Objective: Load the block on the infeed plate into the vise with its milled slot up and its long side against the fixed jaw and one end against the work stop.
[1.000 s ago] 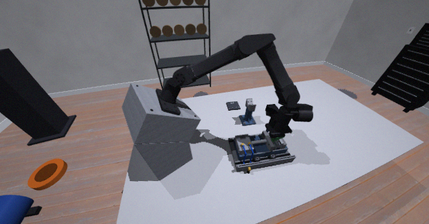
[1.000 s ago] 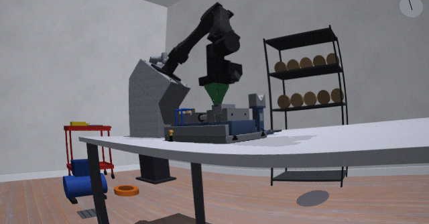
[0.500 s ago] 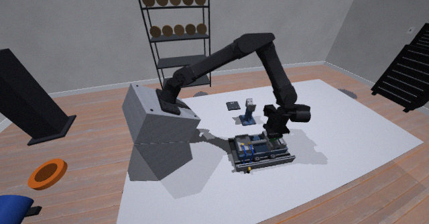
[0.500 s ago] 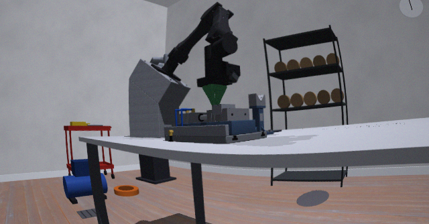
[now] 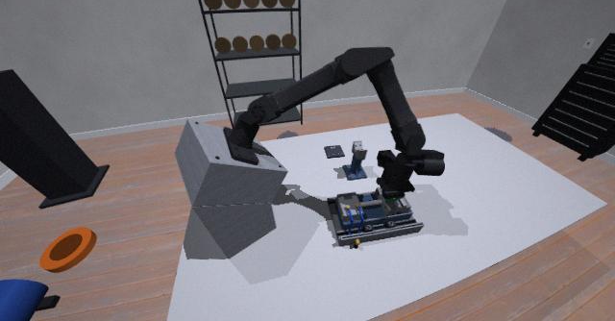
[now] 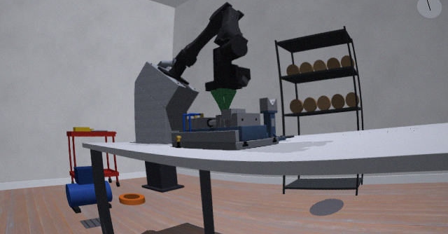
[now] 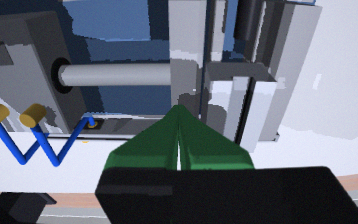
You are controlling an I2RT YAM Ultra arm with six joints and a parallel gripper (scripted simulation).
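Right now the part is 4 cm ahead of my hand, 1 cm to the right of it and 1 cm below it. Also, from my hand: cylinder rod: 4 cm behind, 3 cm to the left, 3 cm below; then fixed jaw: 7 cm ahead, 3 cm below; then moving jaw: 3 cm below, 2 cm to the left, 1 cm ahead.
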